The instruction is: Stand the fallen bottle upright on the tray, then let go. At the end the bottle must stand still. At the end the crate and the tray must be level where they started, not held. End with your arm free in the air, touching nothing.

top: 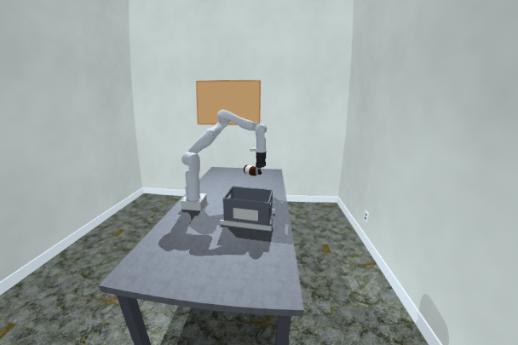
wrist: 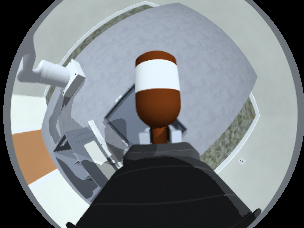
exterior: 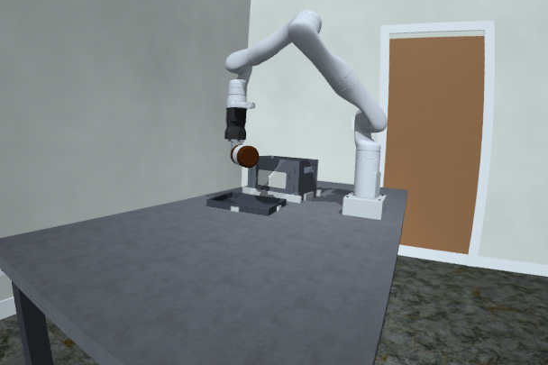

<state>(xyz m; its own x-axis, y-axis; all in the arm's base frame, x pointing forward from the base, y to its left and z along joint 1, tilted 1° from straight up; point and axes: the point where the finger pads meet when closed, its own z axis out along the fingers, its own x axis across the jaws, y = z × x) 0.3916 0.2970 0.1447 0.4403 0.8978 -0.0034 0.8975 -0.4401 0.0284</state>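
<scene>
Now: the bottle 5 cm behind my hand, 2 cm to the left of it and 1 cm below it. From my hand the other things lie so: tray: 2 cm behind, 5 cm to the right, 19 cm below; crate: 3 cm ahead, 34 cm to the right, 12 cm below.
</scene>
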